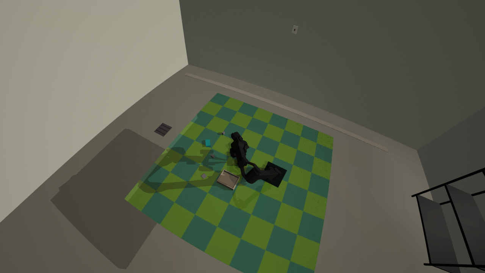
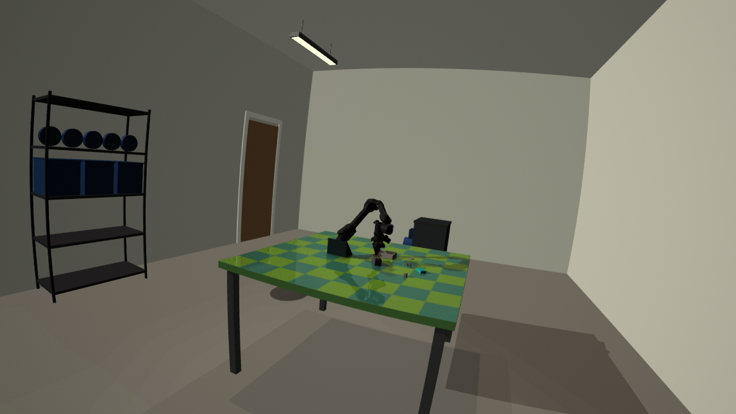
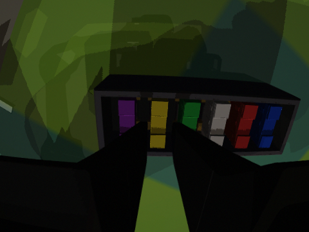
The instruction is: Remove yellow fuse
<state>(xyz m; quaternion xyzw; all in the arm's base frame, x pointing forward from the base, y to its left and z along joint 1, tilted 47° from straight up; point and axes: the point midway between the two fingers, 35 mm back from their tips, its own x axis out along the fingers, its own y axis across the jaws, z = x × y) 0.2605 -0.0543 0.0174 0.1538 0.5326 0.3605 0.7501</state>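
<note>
The yellow fuse is 2 cm below my gripper tip. The rest, counted from my gripper tip: purple fuse: 2 cm to the left, 2 cm below, 1 cm behind; then white fuse: 3 cm to the right, 2 cm below, 1 cm ahead; then green fuse: 2 cm to the right, 2 cm below, 1 cm ahead.
</note>
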